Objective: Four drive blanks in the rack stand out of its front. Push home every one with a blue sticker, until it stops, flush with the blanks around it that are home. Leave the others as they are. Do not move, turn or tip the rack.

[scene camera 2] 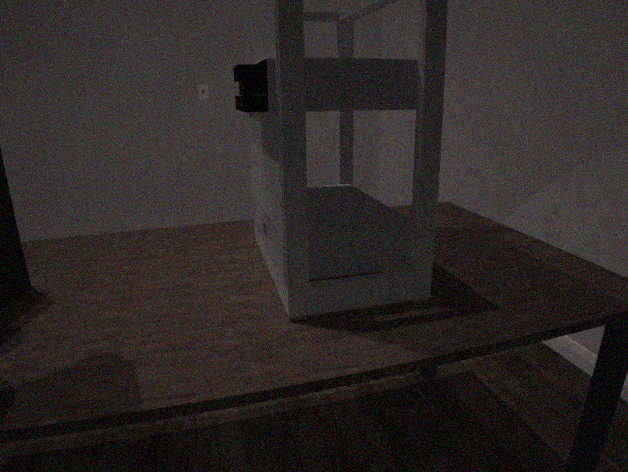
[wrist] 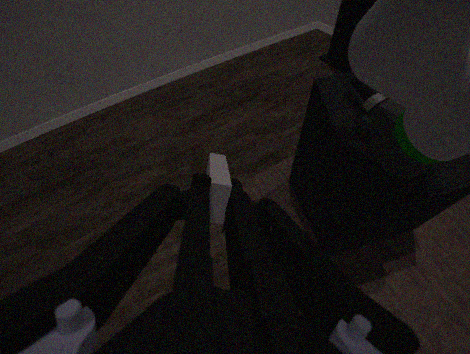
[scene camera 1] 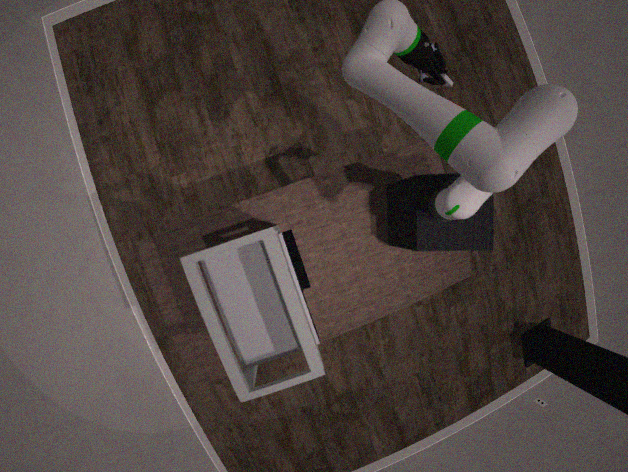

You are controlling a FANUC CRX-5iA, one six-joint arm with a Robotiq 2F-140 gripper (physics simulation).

Labels:
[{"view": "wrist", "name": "gripper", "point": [214, 168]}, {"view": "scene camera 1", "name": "gripper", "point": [448, 84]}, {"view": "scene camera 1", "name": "grey rack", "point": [257, 280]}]

